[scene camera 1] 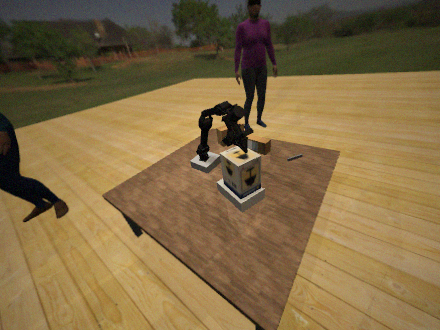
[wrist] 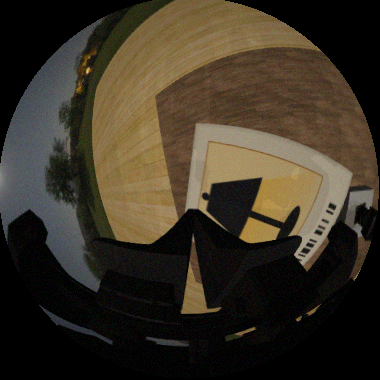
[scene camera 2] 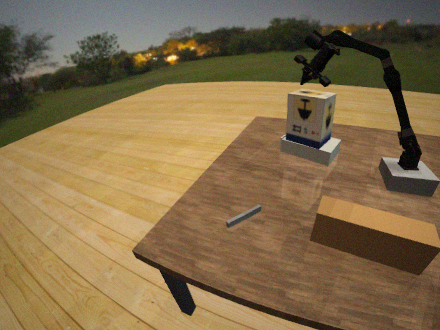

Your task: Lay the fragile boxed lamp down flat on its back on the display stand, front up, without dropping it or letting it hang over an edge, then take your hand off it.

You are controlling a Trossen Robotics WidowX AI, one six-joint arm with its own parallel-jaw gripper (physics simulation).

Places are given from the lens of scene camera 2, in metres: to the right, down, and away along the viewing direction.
display stand (scene camera 2: 325, 155): 0.47, -0.04, 0.86
